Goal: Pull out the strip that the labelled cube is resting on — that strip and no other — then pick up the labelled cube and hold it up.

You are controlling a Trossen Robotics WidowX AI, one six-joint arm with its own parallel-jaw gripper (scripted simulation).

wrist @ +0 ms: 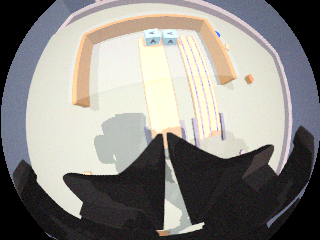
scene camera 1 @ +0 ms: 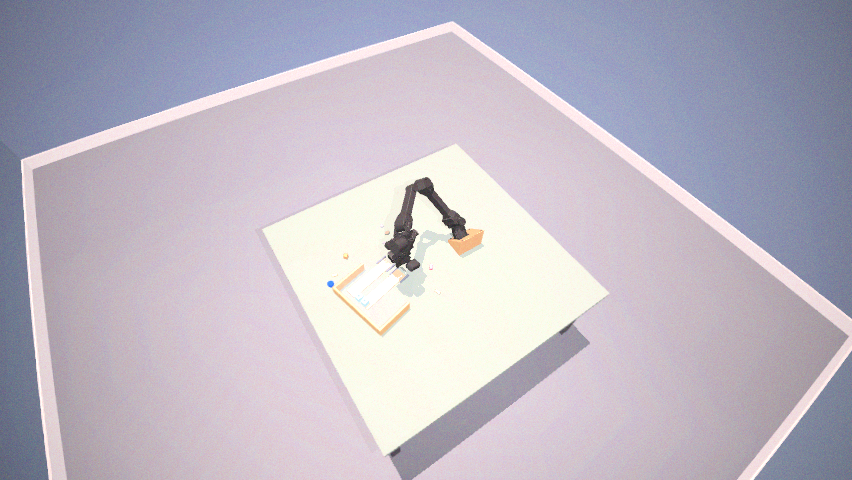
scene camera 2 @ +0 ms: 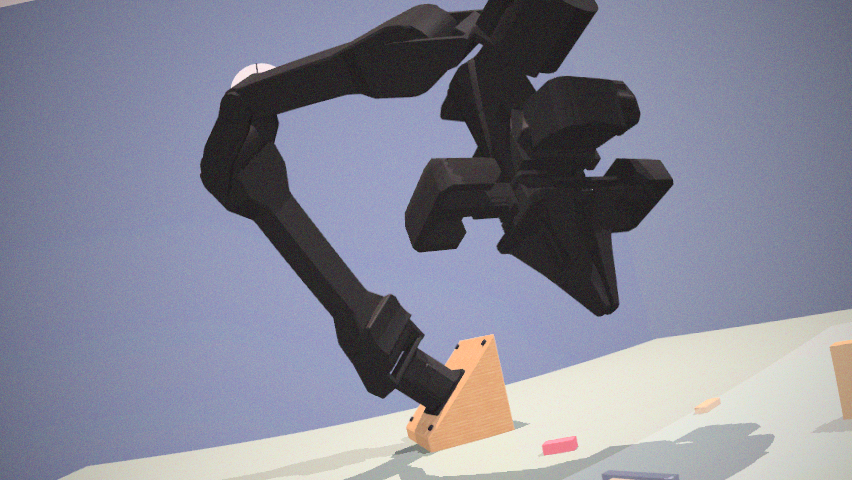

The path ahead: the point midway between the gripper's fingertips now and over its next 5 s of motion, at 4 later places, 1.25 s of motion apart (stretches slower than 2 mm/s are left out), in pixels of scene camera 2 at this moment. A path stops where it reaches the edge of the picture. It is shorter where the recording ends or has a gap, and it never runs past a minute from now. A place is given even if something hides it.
The gripper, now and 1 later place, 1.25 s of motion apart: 608, 312; 607, 438
